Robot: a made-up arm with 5 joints.
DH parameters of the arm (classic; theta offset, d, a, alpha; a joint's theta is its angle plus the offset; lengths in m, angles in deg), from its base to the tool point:
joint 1: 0 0.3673 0 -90
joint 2: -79.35 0 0.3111 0
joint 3: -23.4 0 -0.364 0
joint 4: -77.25 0 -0.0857 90
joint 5: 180 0.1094 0 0
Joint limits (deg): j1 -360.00..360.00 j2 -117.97..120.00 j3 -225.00..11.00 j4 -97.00..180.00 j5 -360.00..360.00
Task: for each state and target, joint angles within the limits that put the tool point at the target. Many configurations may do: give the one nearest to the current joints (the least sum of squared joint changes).
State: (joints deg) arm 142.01 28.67 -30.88 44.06 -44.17
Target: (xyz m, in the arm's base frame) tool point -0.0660 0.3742 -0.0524
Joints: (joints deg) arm 100.00 65.14 -63.33 32.42 -44.17
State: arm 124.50 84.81 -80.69 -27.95 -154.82
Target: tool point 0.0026 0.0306 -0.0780
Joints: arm 85.14 91.95 -30.13 -24.61 -154.82
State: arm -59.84 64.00 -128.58 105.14 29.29
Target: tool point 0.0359 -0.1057 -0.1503
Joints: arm -71.24 107.78 -91.39 109.11 29.29
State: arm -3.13 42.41 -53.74 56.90 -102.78
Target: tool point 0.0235 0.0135 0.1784
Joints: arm 29.88 35.61 -12.32 85.39 -102.78
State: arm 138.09 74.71 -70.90 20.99 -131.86
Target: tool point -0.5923 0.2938 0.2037
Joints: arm 153.62 50.04 -85.85 16.54 -131.86
